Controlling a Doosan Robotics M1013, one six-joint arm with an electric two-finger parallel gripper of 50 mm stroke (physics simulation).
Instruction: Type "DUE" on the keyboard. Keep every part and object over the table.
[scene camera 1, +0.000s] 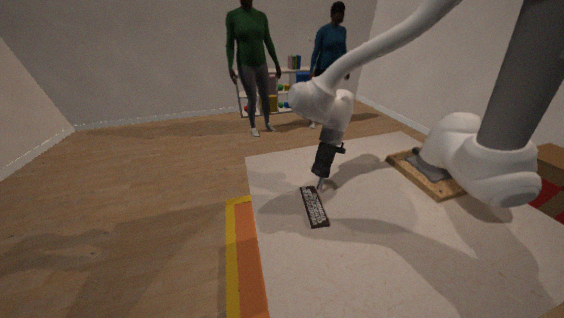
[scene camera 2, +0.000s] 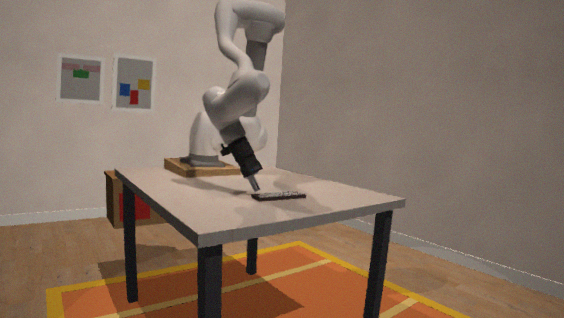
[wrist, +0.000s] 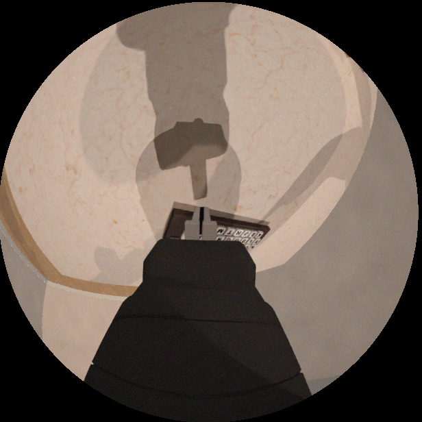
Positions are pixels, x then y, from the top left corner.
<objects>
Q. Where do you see a keyboard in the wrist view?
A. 248, 233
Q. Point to a keyboard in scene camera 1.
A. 316, 214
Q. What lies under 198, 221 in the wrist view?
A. My gripper.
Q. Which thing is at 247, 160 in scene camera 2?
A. My gripper.
</objects>
